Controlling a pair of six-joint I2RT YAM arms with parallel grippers.
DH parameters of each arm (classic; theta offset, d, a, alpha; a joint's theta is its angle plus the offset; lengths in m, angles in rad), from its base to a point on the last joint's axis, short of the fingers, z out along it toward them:
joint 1: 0 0.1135 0.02 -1.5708
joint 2: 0 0 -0.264 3.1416
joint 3: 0.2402 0 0.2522 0
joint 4: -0.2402 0 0.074 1.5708
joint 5: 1.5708 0 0 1.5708
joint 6: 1.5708 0.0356 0 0
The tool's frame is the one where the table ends.
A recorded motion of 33 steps. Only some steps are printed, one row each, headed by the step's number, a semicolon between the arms.
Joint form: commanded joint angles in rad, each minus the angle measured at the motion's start. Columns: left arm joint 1, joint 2, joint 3, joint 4, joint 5, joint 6; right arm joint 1, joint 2, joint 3, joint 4, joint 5, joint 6.
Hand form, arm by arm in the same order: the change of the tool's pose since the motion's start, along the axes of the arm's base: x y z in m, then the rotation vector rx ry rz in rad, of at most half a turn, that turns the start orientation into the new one. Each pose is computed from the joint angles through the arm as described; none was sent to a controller.
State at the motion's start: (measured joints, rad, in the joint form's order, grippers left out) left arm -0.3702 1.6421 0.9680 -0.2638 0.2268 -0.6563; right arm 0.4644 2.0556 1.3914 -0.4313 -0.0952 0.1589
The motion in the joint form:
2: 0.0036 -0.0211 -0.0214 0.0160 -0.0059 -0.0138; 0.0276 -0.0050 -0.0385 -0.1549 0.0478 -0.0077
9: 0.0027 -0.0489 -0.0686 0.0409 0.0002 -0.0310; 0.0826 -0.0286 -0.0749 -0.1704 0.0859 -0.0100
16: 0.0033 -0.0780 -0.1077 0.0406 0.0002 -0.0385; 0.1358 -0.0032 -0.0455 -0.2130 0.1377 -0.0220
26: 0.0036 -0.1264 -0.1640 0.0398 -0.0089 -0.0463; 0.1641 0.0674 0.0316 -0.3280 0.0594 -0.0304
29: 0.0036 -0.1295 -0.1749 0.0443 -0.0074 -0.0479; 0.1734 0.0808 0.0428 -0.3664 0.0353 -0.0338
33: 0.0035 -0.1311 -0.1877 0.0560 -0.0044 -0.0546; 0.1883 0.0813 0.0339 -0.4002 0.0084 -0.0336
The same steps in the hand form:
2: -0.0034 0.0028 0.0013 -0.0076 -0.0106 0.0179; -0.0257 -0.0024 -0.0148 -0.1284 0.1450 0.0168
9: -0.0120 0.0056 -0.0025 -0.0222 -0.0067 0.0267; -0.0445 0.0102 -0.0158 -0.1781 0.1484 0.0607
16: -0.0209 0.0092 -0.0054 -0.0218 0.0060 0.0333; -0.0528 0.0274 -0.0189 -0.2475 0.1495 0.1086
26: -0.0342 0.0147 -0.0082 -0.0154 0.0145 0.0453; -0.0565 0.0418 -0.0286 -0.2446 0.2751 0.1742
29: -0.0361 0.0154 -0.0102 -0.0160 0.0187 0.0457; -0.0606 0.0444 -0.0313 -0.2477 0.3200 0.1941
33: -0.0378 0.0159 -0.0126 -0.0215 0.0220 0.0490; -0.0692 0.0464 -0.0337 -0.2501 0.3689 0.2157

